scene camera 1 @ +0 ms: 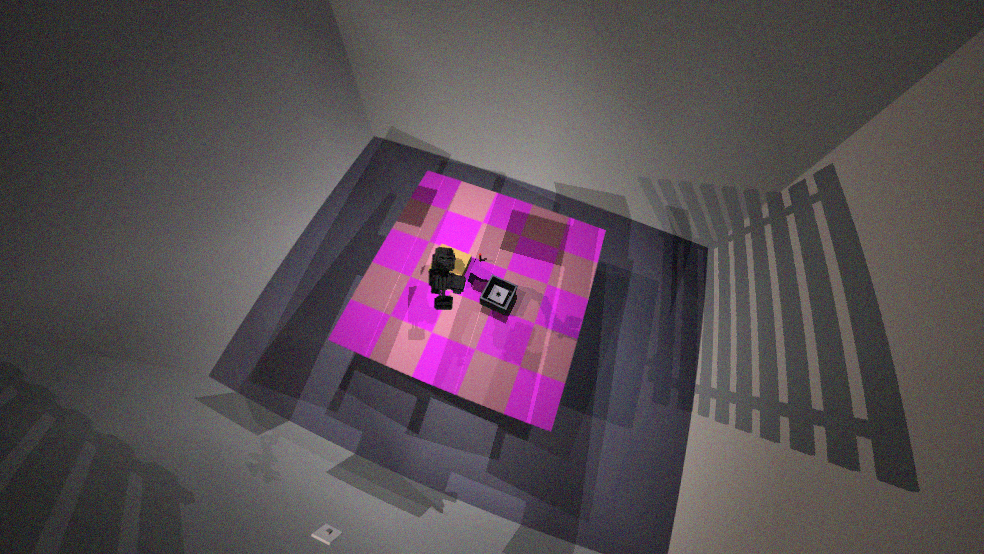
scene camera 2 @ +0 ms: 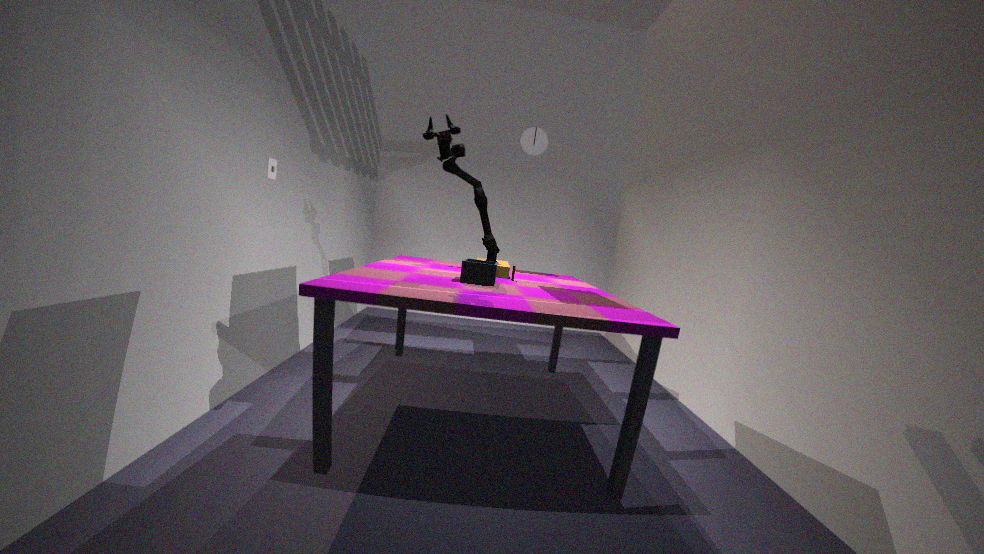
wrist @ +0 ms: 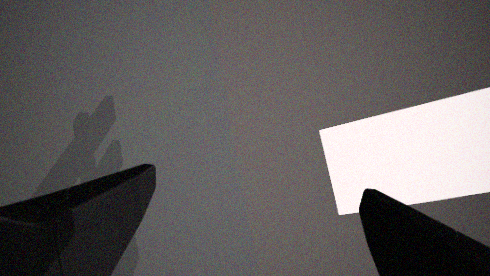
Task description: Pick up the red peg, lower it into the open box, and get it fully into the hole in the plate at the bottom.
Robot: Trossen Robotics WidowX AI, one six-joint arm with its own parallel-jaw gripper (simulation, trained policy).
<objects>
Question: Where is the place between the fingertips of the gripper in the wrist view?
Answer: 258,187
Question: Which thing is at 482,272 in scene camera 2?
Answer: A dark box.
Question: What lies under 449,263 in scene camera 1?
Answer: The gripper.
</objects>
